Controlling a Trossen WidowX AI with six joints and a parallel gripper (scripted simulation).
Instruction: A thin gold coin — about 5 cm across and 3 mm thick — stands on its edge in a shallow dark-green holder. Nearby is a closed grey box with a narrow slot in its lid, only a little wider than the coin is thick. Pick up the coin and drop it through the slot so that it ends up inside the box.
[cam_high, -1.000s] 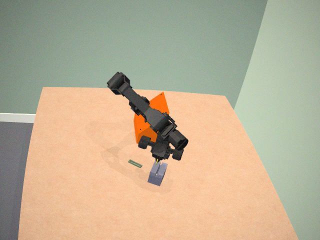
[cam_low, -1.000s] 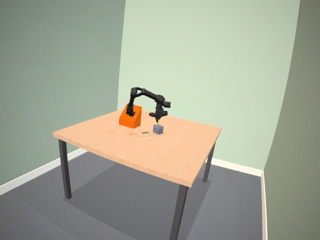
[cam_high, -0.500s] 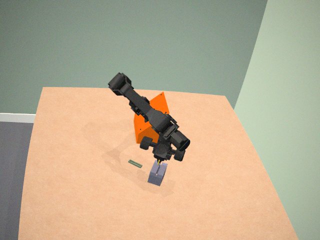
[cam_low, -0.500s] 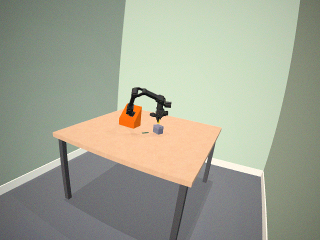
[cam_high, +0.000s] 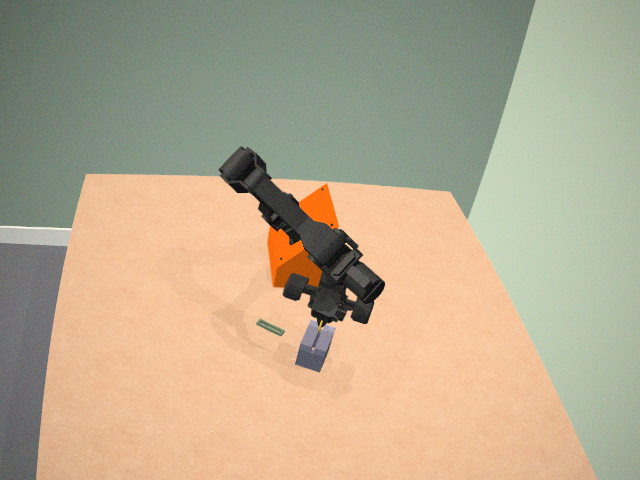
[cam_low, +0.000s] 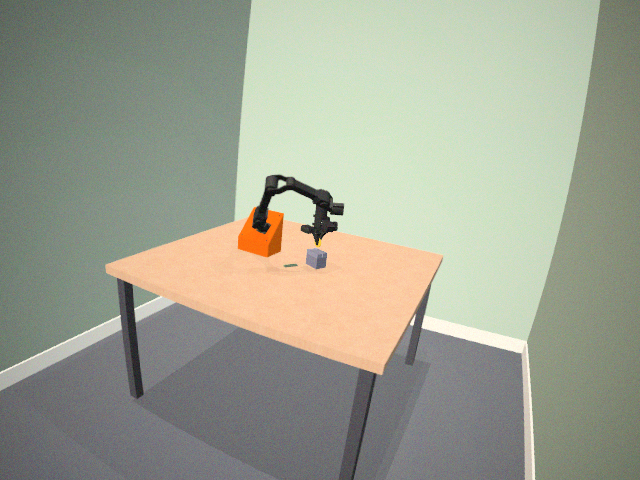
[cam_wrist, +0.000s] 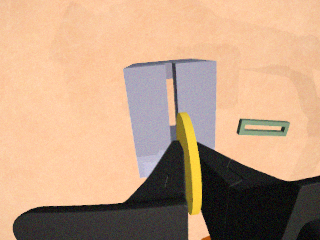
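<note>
My gripper tip is 1 cm below the gold coin.
</note>
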